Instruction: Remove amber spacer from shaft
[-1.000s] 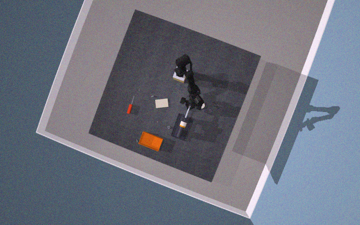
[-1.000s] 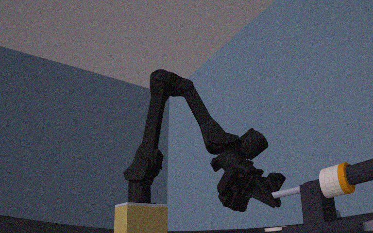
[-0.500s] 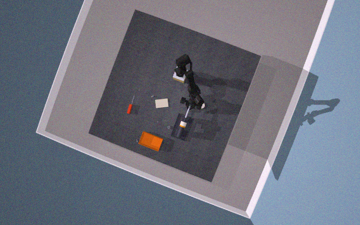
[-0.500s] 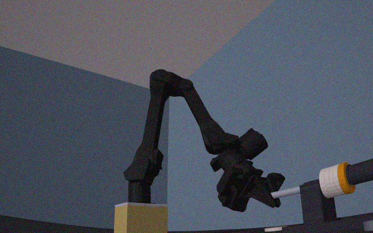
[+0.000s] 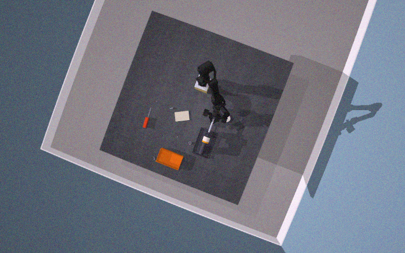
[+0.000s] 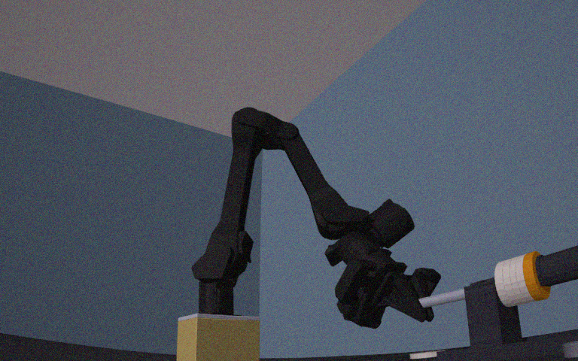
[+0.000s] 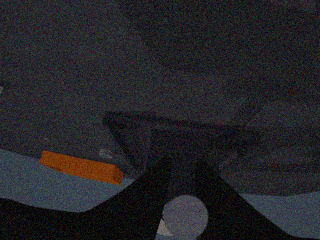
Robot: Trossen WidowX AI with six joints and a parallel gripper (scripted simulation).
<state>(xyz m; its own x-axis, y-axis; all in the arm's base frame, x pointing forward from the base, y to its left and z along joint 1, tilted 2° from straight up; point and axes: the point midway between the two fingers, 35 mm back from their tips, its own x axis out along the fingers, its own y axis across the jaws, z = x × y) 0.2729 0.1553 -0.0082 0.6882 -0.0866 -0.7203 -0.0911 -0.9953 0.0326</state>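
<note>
My gripper tip is 70 mm short of the pale grey shaft, 10 mm to the left of it and 20 mm below it. Round my gripper tip: dark support block 180 mm ahead, 20 mm to the right, 10 mm below; then white ring 70 mm behind, 110 mm to the left, 50 mm below; then amber spacer 160 mm ahead, 10 mm to the right, 20 mm above.
</note>
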